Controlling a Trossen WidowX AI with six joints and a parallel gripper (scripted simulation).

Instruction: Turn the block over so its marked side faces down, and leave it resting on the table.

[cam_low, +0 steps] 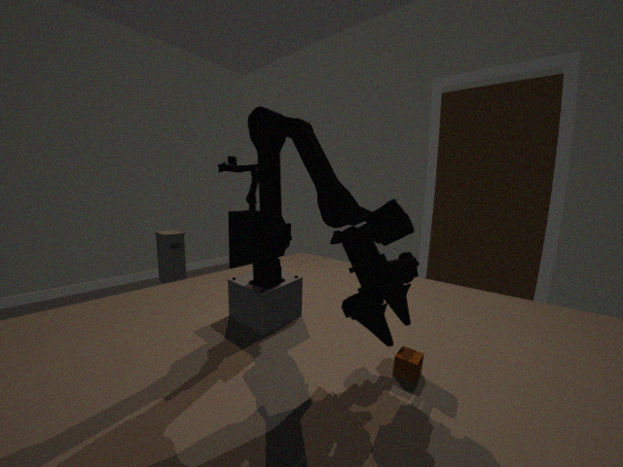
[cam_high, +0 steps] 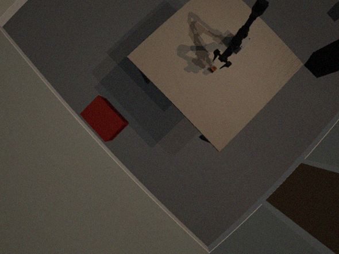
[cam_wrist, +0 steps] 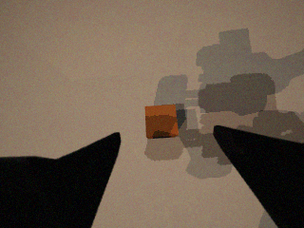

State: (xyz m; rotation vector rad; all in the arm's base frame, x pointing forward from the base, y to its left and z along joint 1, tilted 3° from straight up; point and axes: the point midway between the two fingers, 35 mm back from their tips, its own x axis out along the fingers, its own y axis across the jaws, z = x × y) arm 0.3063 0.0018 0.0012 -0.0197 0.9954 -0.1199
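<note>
Right now my gripper tip is 1 cm short of the orange block and 5 cm above it.
</note>
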